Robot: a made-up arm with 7 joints. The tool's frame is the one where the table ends. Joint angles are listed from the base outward.
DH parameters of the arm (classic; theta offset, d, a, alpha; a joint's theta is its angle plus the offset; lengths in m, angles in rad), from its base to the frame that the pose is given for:
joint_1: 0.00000 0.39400 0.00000 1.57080
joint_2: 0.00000 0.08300 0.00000 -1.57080
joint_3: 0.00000 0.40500 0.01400 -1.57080
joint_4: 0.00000 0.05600 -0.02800 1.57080
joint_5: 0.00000 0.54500 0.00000 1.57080
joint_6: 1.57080 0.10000 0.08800 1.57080
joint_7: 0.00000 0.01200 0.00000 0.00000
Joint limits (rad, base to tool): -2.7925..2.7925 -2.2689..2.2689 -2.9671..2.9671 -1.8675..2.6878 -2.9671..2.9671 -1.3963..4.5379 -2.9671..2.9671
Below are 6 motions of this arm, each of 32 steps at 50 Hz.
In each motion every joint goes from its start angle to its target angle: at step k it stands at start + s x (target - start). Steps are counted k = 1, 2, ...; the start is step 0. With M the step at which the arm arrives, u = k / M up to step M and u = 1 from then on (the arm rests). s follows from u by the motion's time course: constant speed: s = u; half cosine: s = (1 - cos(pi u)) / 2; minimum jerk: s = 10 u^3 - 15 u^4 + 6 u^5.
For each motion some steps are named. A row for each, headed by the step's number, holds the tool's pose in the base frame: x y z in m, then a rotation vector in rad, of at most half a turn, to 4 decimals.
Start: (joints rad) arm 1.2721 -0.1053 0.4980 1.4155 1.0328 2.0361 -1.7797
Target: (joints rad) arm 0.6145 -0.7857 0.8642 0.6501 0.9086 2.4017 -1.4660
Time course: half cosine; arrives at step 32
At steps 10, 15, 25, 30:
10: 0.1277 0.5833 0.8160 -1.0976 -1.1393 -2.0372
15: 0.2262 0.6005 0.8159 -1.3010 -0.8676 -2.0690
25: 0.4642 0.5546 0.7888 -1.6471 -0.1909 -2.1100
30: 0.5258 0.5242 0.7753 -1.7124 0.0024 -2.1147

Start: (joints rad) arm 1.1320 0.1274 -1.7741 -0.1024 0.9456 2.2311 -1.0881
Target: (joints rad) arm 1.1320 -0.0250 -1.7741 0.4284 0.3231 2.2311 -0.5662
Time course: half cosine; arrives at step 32
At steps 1, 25, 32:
1: -0.0351 -0.1733 1.2831 -0.7699 -0.6566 2.1904
25: 0.1488 -0.1641 1.2885 -0.3572 -0.2269 2.1967
32: 0.1741 -0.1610 1.2851 -0.2917 -0.1650 2.1989

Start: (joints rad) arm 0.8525 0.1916 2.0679 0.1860 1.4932 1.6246 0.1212
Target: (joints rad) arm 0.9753 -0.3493 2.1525 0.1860 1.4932 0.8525 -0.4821
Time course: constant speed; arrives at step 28
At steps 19, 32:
19: -0.0177 0.1288 1.3708 0.1926 -0.3081 1.1509
32: 0.0698 0.2526 1.3614 0.3691 -0.2532 1.0123

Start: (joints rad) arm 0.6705 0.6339 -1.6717 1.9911 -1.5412 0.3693 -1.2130
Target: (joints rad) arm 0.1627 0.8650 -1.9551 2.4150 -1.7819 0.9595 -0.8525
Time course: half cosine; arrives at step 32
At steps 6, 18, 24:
6: 0.3061 -0.6728 0.5867 2.3841 1.0077 -0.8543
18: 0.1376 -0.6616 0.4470 2.5776 0.8050 -0.5236
24: 0.0713 -0.6265 0.3930 2.6598 0.6655 -0.2960

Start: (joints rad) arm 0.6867 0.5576 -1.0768 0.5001 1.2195 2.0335 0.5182
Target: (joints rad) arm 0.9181 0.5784 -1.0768 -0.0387 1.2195 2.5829 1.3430
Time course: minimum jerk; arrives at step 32
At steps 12, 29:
12: -0.0925 -0.5035 1.1573 1.1105 0.3722 -1.3349
29: -0.1893 -0.4712 1.1296 1.5845 -0.3390 -0.5262

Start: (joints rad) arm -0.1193 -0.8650 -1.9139 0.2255 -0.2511 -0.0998 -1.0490
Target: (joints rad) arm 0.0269 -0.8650 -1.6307 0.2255 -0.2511 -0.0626 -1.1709
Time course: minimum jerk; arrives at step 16
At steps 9, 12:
9: 0.7345 -0.2166 1.1108 1.4947 -0.1141 -0.7439
12: 0.7492 -0.1903 1.1039 1.5428 0.0101 -0.7004

